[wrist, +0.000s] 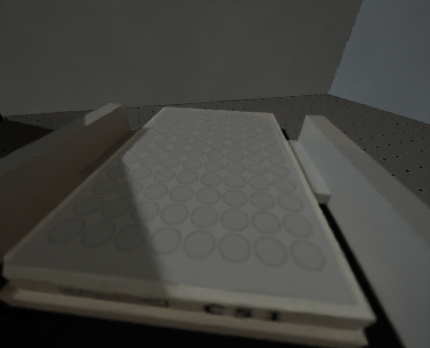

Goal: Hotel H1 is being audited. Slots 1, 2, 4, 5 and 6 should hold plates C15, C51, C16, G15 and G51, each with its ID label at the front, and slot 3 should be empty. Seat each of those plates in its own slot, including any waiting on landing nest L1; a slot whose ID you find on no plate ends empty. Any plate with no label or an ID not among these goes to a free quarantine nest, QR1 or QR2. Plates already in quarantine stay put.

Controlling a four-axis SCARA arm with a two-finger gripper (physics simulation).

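Places are measured from the arm's base along level axes (x ahead, y left, z up), in millimetres.
Pixels of known places: gripper, fingertip midpoint: (212, 126).
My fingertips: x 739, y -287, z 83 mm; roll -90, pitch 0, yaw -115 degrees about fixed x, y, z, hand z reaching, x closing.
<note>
For each thing: its middle in the pictures, then the offset to it from my fingertips. "*": a spot on its surface instead. Level surfaces: height alone.
- pale plate at the middle of its body: (206, 162) 22 mm back, 10 mm left, 9 mm down
- ID label at a spot on its surface: (242, 312) * 85 mm back, 22 mm left, 5 mm down
- dark perforated deck at its surface level: 70 mm down
A pale plate (200, 195) with rows of round wells lies level between the two fingers of my gripper (212, 126), which is shut on it. Its front edge faces the camera and carries an ID label (242, 312) that reads C51, with a blurred barcode to the left of it. A small pad on the right finger is at the plate's right edge. A shadow covers the left part of the plate's top. The plate's underside is hidden, so what is below it cannot be told. The hotel slots, nest L1 and nests QR1 and QR2 do not show as such.
A dark perforated deck (395, 150) stretches behind and to the right of the plate. A grey wall (175, 50) stands behind it, and a blue-grey surface (390, 55) rises at the upper right. A dark area lies under the plate's front edge.
</note>
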